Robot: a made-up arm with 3 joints. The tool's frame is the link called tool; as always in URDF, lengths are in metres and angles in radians.
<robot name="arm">
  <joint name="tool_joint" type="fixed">
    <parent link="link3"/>
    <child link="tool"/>
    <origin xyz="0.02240 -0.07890 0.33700" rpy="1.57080 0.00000 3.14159"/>
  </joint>
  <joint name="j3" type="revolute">
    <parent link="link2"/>
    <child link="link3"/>
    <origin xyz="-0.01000 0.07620 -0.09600" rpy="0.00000 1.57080 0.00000"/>
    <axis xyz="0 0 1"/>
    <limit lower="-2.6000" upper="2.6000" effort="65" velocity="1.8"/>
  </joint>
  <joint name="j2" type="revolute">
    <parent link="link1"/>
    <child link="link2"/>
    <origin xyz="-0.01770 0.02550 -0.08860" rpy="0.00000 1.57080 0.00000"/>
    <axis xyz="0 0 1"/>
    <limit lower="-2.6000" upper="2.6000" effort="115" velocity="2.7"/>
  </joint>
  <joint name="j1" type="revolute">
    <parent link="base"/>
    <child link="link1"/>
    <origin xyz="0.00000 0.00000 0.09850" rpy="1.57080 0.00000 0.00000"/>
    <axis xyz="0 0 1"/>
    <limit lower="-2.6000" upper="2.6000" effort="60" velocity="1.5"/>
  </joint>
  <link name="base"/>
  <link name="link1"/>
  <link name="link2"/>
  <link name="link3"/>
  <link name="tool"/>
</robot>
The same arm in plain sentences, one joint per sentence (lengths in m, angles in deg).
The arm has three revolute joints in a row. What follows holds with every joint at zero, and every direction is one of the base frame's.
Joint 1 sits 0.0985 m along +z from the base frame's origin and turns about -y, from -148.97 to 148.97 deg.
Joint 2 sits 0.0177 m along -x and 0.0886 m along +y and 0.0255 m along +z from joint 1 and turns about +x, from -148.97 to 148.97 deg.
Joint 3 sits 0.096 m along -x and 0.01 m along -y and 0.0762 m along +z from joint 2 and turns about +y, from -148.97 to 148.97 deg.
The tool frame, which is the frame that the pose is given for, sits 0.0224 m along -x and 0.337 m along +y and 0.0789 m along -z from joint 3; its axes are the base frame's turned by roll 0, pitch 0 and yaw 0 deg (as in URDF: about the fixed x, then y, then z).

